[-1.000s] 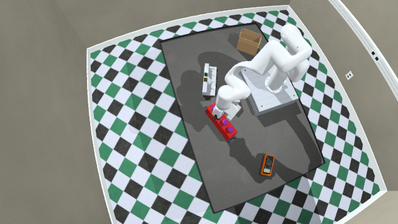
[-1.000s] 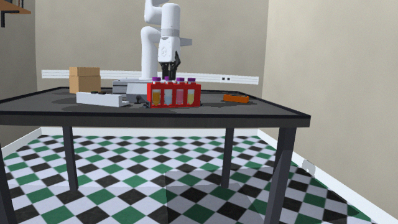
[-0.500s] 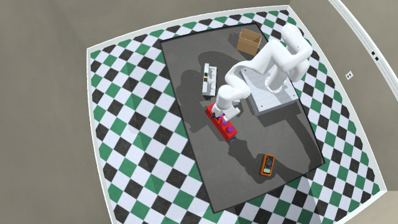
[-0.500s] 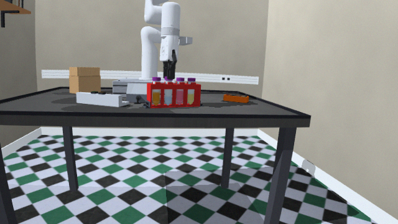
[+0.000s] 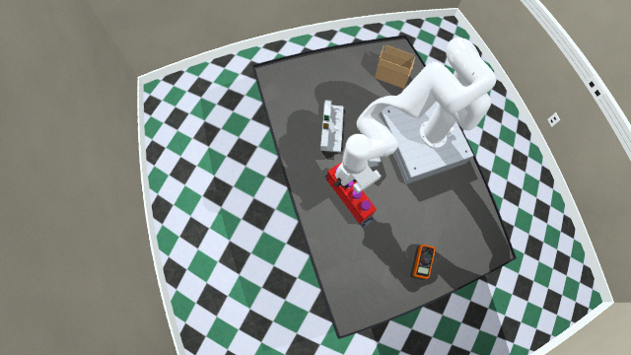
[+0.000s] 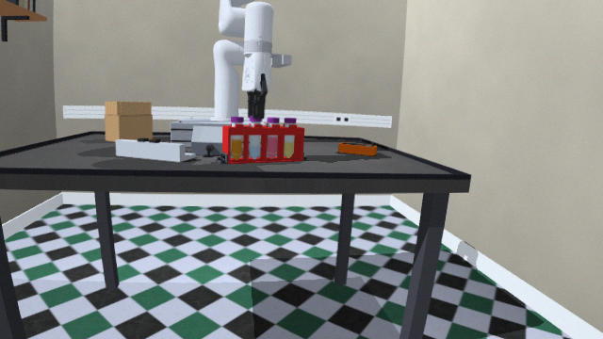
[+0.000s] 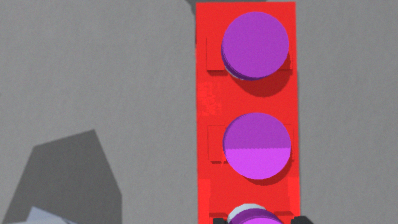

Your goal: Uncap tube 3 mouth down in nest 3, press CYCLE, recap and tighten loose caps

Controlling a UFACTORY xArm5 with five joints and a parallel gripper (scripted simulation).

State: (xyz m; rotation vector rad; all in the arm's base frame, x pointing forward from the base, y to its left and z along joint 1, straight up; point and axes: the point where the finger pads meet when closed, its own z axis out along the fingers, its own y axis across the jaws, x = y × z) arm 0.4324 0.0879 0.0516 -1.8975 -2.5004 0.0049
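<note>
The blue cycle key lies 160 mm behind my hand, 100 mm to the right of it and 70 mm below it. Round my hand: table edge: 200 mm ahead, 100 mm to the right, 130 mm below; then green ready key: 160 mm behind, 140 mm to the right, 70 mm below; then grey key housing: 140 mm behind, 120 mm to the right, 80 mm below.
</note>
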